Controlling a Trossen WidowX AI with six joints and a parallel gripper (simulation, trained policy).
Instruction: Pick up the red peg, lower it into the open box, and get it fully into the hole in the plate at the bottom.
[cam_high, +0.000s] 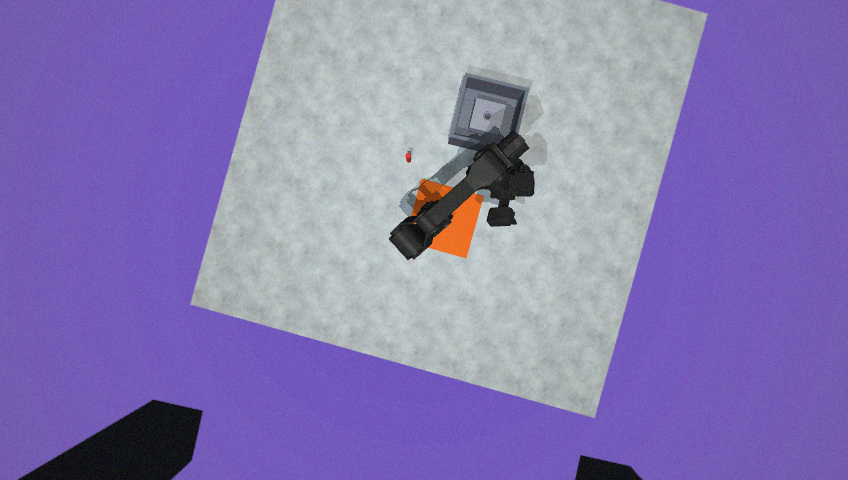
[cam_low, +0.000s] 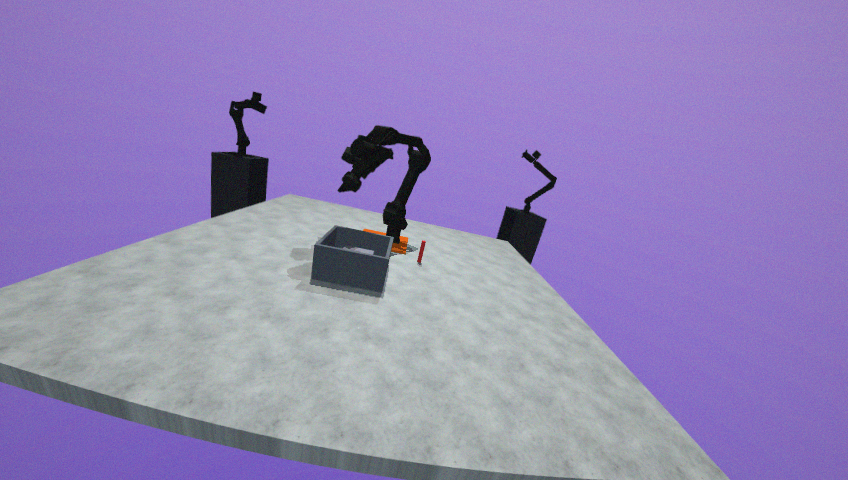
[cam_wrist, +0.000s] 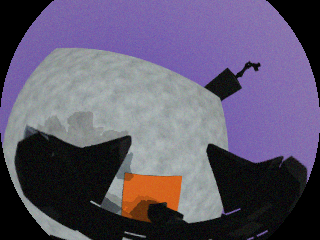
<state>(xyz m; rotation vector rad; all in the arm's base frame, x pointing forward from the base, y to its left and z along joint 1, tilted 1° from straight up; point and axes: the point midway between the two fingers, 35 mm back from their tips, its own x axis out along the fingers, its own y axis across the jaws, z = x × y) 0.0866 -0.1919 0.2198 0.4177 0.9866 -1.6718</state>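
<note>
The red peg is 10 cm ahead of my gripper tip, 32 cm to the left of it and 16 cm below it. From my gripper tip the other things lie so: grey box: 26 cm ahead, 12 cm to the left, 17 cm below; then plate: 26 cm ahead, 12 cm to the left, 15 cm below.
</note>
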